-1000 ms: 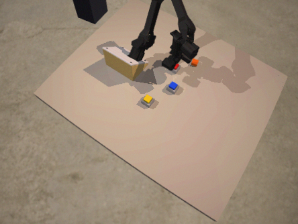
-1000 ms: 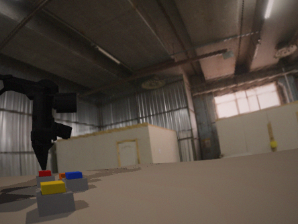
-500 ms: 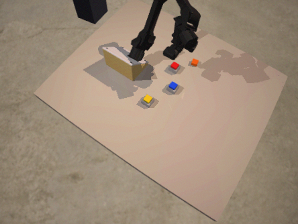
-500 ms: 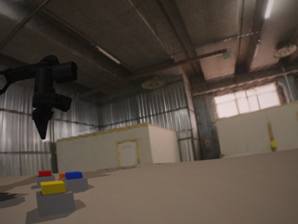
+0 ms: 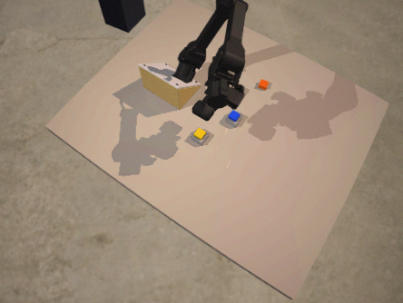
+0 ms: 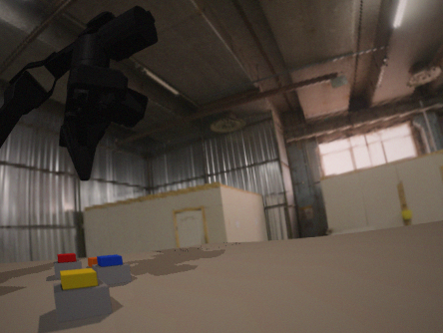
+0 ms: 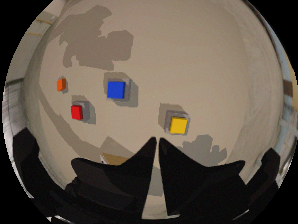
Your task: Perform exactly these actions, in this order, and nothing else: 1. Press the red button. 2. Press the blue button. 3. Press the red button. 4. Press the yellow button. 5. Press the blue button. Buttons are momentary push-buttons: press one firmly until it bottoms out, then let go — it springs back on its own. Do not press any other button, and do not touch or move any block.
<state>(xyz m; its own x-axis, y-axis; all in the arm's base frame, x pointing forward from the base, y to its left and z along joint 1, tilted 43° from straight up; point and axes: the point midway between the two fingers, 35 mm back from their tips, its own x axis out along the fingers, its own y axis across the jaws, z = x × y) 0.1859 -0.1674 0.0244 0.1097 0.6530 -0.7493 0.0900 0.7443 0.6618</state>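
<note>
Now: the yellow button 11 cm below my gripper tip, 6 cm to the right of it and 3 cm behind it. The rest, counted from my gripper tip: blue button 11 cm below, 7 cm to the left, 5 cm ahead; red button 19 cm to the left, 11 cm below; small orange block 28 cm to the left, 13 cm below, 8 cm ahead.
</note>
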